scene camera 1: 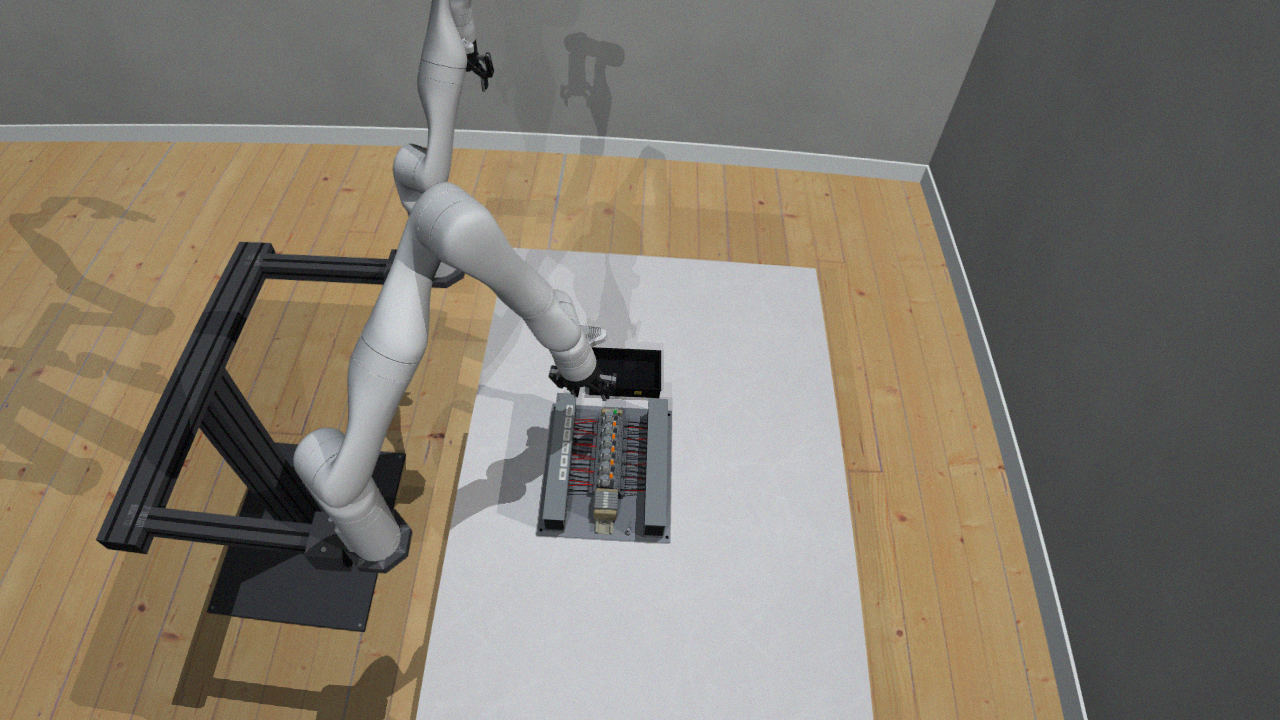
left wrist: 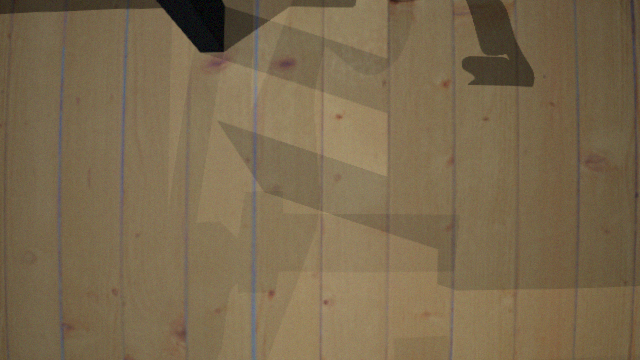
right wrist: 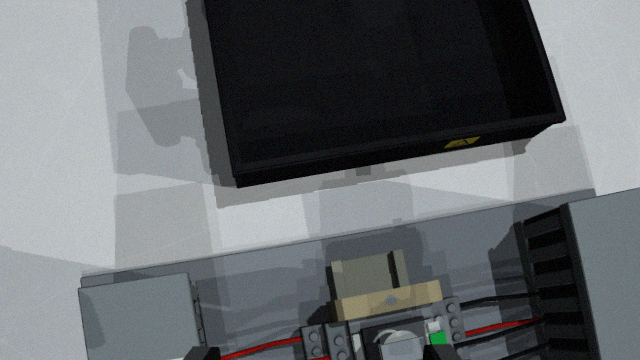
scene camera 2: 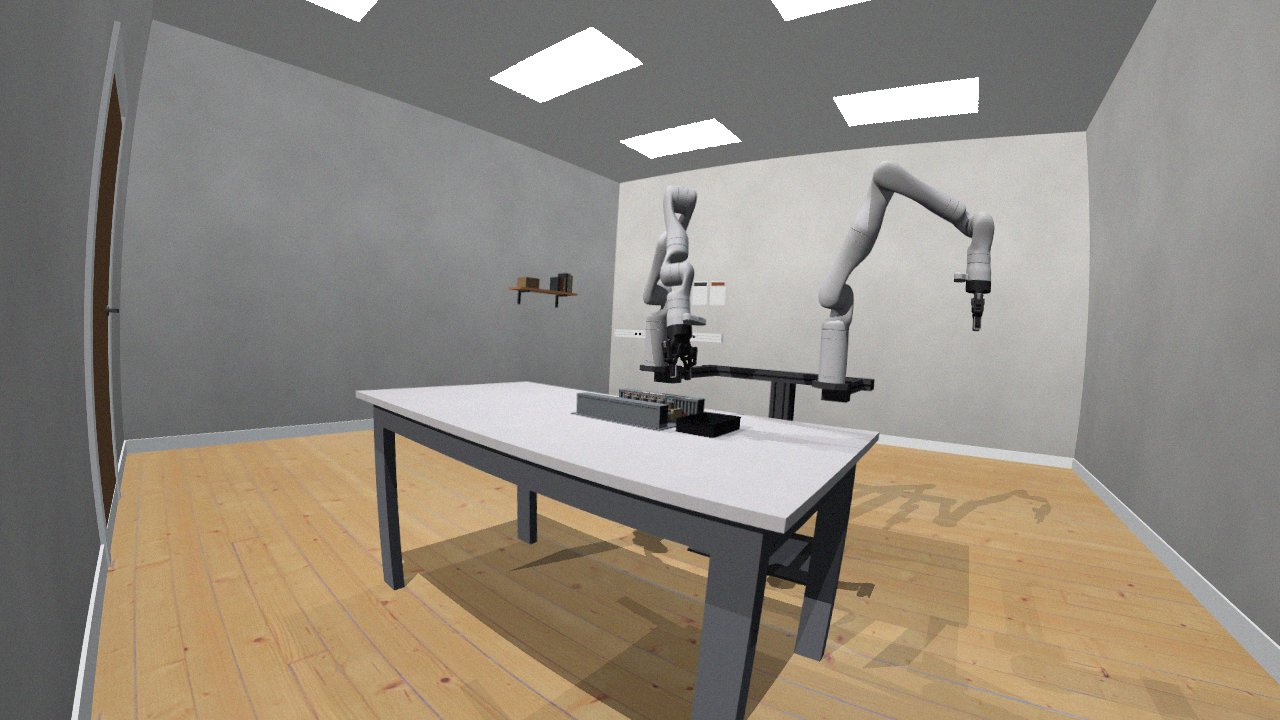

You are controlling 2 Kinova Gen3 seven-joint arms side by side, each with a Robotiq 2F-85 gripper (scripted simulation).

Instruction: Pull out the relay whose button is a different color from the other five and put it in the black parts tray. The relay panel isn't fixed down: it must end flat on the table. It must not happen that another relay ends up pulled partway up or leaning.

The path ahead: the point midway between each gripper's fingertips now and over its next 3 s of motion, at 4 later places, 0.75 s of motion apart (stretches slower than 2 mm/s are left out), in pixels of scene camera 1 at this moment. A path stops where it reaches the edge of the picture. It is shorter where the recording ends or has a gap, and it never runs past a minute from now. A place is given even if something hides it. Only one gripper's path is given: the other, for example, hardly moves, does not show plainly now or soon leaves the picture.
My right gripper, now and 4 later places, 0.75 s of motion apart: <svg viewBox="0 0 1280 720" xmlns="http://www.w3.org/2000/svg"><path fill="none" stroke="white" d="M591 395L601 418L606 436L608 444L608 450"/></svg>
